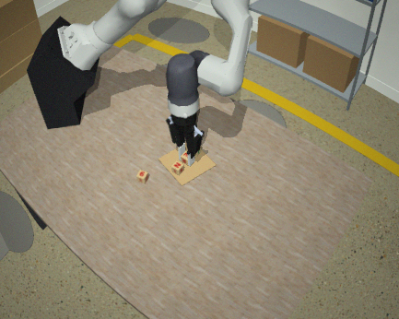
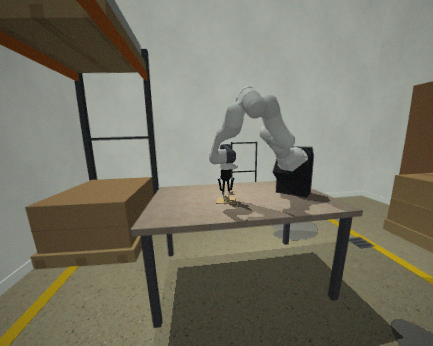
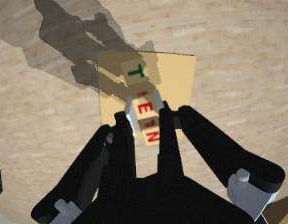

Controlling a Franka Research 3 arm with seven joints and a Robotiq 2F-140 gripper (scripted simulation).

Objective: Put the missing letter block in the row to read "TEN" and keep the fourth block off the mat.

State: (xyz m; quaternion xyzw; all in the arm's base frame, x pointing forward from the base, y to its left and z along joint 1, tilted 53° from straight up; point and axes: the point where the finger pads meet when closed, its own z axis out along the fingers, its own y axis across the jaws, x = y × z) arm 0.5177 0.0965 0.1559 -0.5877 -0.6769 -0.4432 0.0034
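Now: the tan mat 4 cm below my hand.
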